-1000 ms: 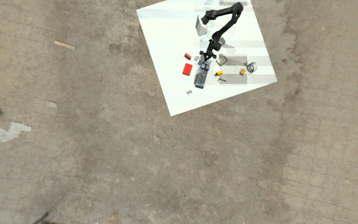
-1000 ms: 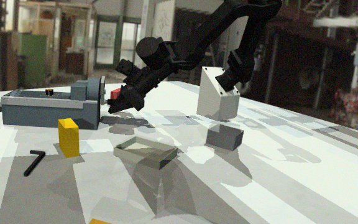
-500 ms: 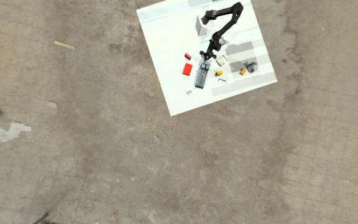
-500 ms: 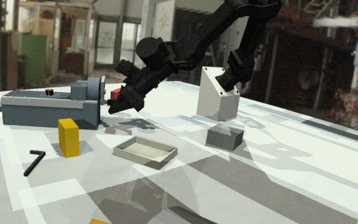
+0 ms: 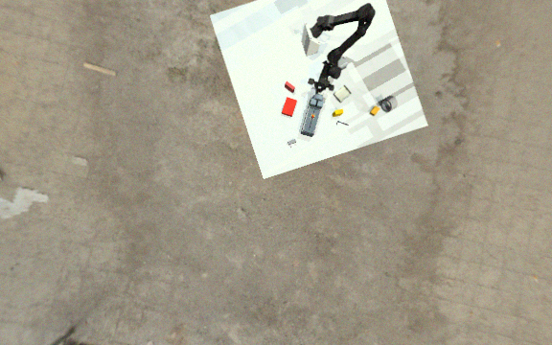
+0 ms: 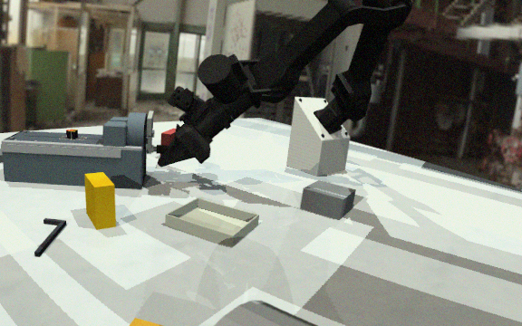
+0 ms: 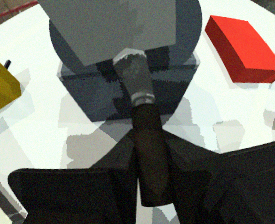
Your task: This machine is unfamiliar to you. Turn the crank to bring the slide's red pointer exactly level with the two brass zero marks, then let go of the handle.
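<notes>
My gripper tip is 10 mm past the dark crank handle, 10 mm to the right of it and 30 mm below it. Also, from my gripper tip: red pointer 130 mm ahead, 110 mm to the right, 50 mm above; then shallow grey tray 60 mm ahead, 200 mm to the left, 30 mm below; then yellow block 180 mm ahead, 90 mm to the left.
</notes>
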